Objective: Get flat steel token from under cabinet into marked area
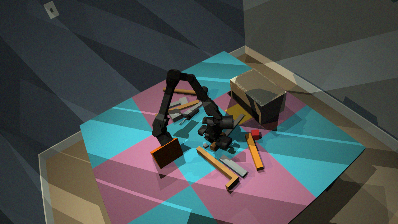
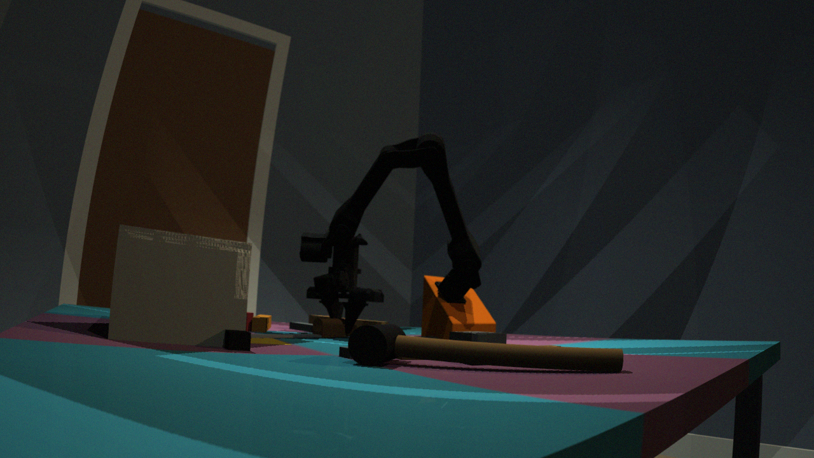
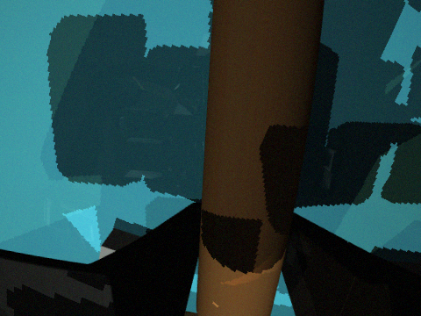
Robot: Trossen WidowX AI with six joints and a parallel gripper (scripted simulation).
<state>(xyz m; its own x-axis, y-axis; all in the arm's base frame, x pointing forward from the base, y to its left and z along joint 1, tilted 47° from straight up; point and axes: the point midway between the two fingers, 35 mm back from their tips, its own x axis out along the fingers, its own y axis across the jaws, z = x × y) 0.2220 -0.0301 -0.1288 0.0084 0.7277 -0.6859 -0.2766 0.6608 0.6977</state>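
Right now my gripper tip is 4 cm to the right of the small grey cube and 4 cm past it. The rest, counted from my gripper tip: orange bar: 17 cm to the right, 12 cm ahead, 1 cm above; grey bar: 16 cm to the right, 1 cm behind; red cube: 20 cm ahead, 10 cm to the right, 1 cm above.
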